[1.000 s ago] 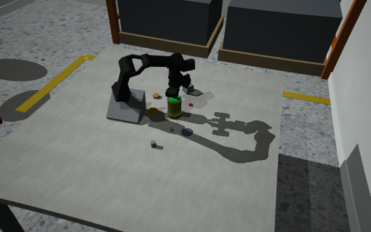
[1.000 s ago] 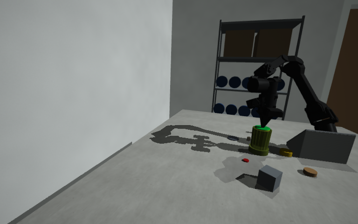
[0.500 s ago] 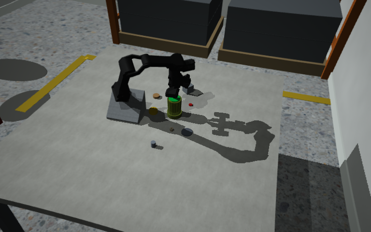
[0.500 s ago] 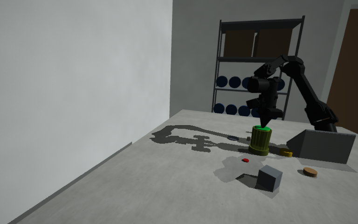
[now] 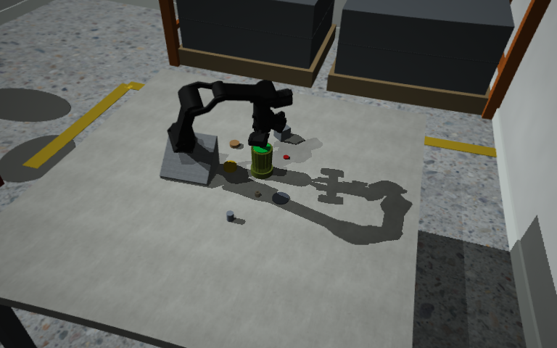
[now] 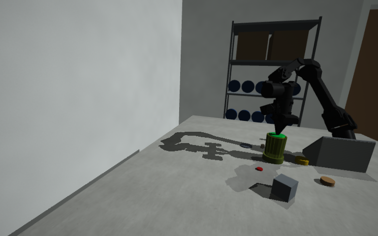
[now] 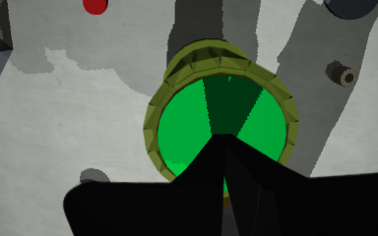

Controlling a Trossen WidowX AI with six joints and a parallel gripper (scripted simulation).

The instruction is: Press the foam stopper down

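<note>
Right now the green foam stopper is 5 cm below my hand. Round my hand: yellow ring 14 cm below, 12 cm behind, 1 cm to the right; tiny brown piece 15 cm below, 13 cm to the right, 2 cm ahead; red disc 15 cm below, 11 cm to the left, 7 cm ahead.
</note>
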